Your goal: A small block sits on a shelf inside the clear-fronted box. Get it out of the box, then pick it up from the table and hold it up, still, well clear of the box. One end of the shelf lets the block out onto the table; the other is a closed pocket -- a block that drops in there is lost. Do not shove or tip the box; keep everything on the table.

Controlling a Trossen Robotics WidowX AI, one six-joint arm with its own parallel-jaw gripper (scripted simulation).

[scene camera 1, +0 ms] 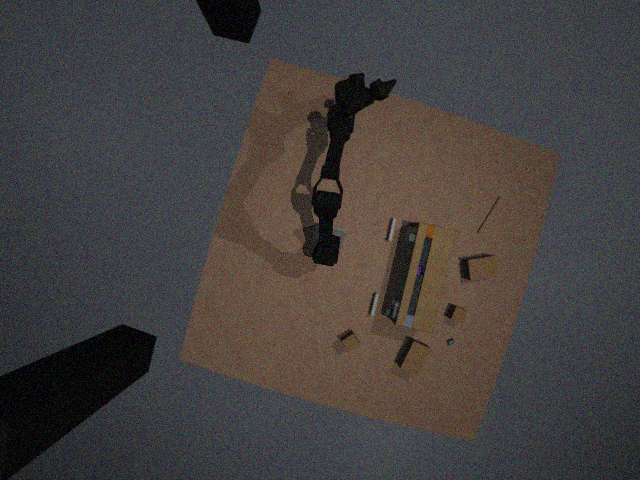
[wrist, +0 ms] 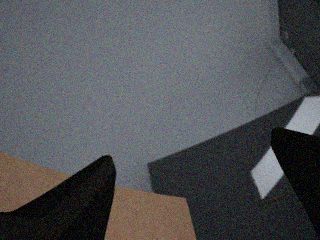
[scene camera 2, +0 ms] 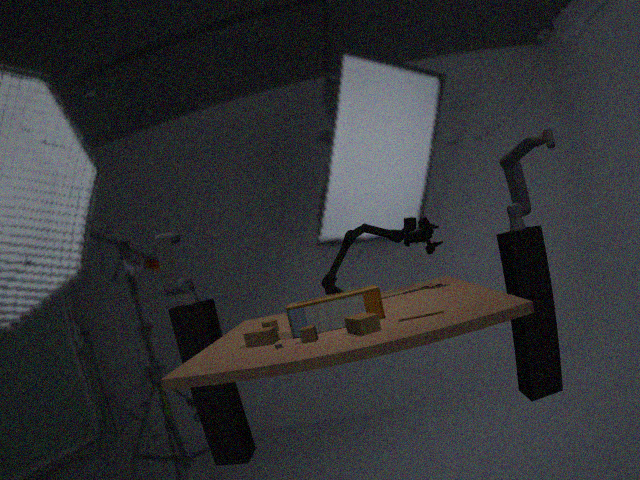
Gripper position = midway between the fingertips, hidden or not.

I see my gripper [scene camera 1: 390,83].
My gripper is seen too in the wrist view [wrist: 194,151].
